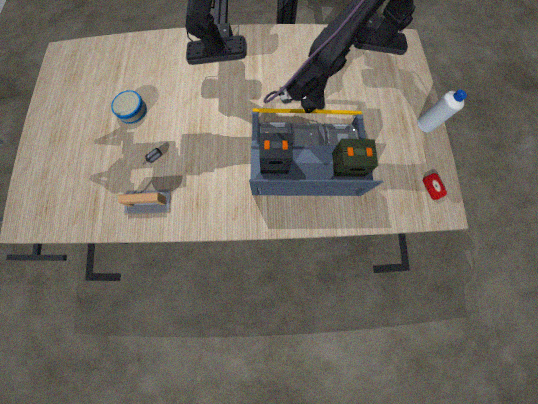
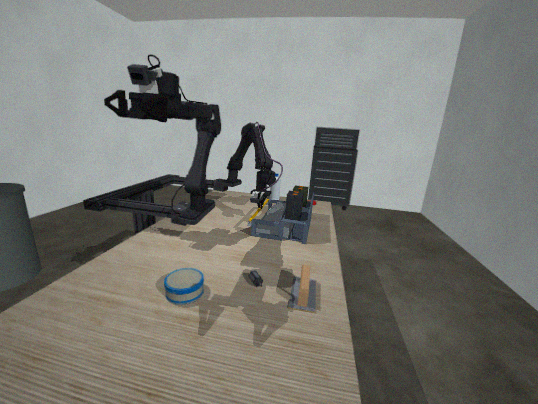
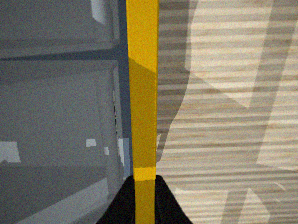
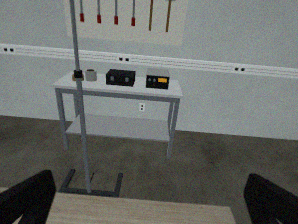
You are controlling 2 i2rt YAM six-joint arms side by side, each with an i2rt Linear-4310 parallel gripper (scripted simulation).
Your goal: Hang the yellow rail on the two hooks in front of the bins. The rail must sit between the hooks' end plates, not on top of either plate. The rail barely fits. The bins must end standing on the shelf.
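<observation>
Blue-rimmed tin point(image 2: 183, 286), point(image 1: 128, 106), visible; out of frame in image 3, out of frame in image 4. My right gripper point(image 2: 122, 103), point(image 4: 149, 181), visible. My left gripper point(image 3: 145, 184), visible.
</observation>
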